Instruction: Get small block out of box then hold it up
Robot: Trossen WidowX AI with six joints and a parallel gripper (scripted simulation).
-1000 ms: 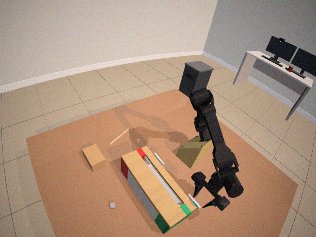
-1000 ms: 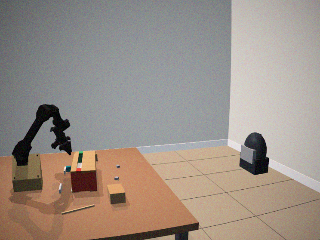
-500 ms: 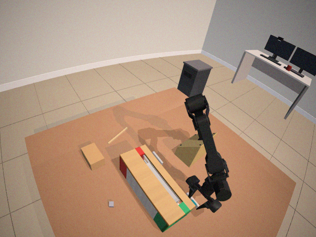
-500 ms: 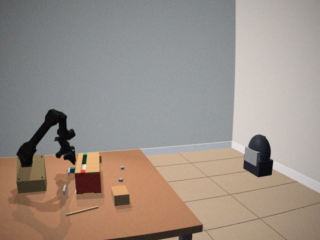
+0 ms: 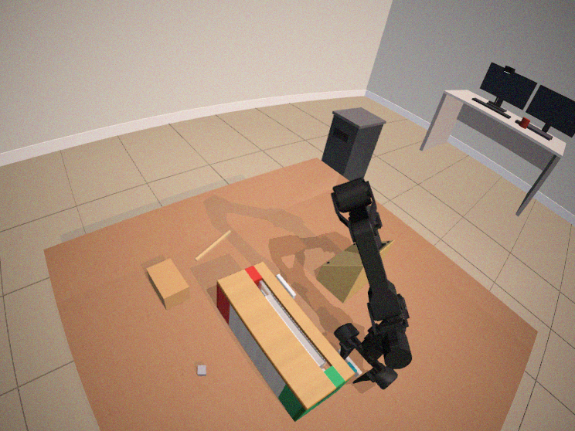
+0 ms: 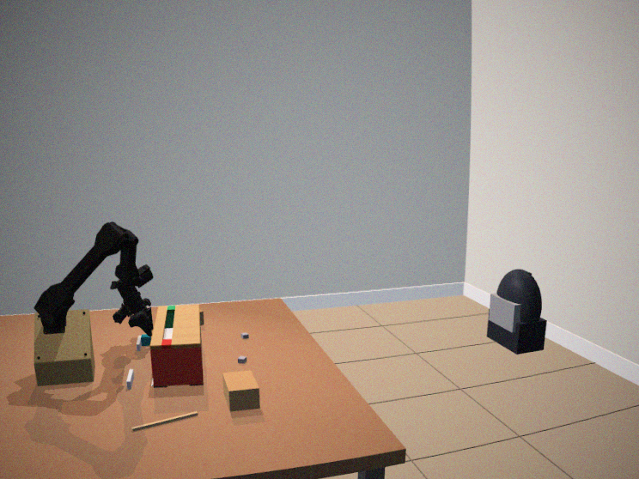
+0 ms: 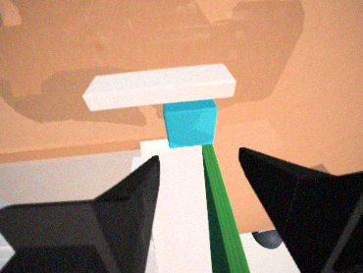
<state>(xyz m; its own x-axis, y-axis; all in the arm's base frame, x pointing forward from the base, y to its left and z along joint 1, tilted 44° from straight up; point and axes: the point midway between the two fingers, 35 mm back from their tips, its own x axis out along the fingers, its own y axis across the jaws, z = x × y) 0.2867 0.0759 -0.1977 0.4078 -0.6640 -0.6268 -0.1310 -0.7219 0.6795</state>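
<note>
Now: gripper tip 20 mm past the cyan block and 20 mm above it. The rest, counted from my gripper tip: tan block (510 mm to the right, 210 mm ahead, 10 mm below); thin wooden stick (580 mm to the right, 40 mm below); box (170 mm to the right, 40 mm ahead, 20 mm above).
</note>
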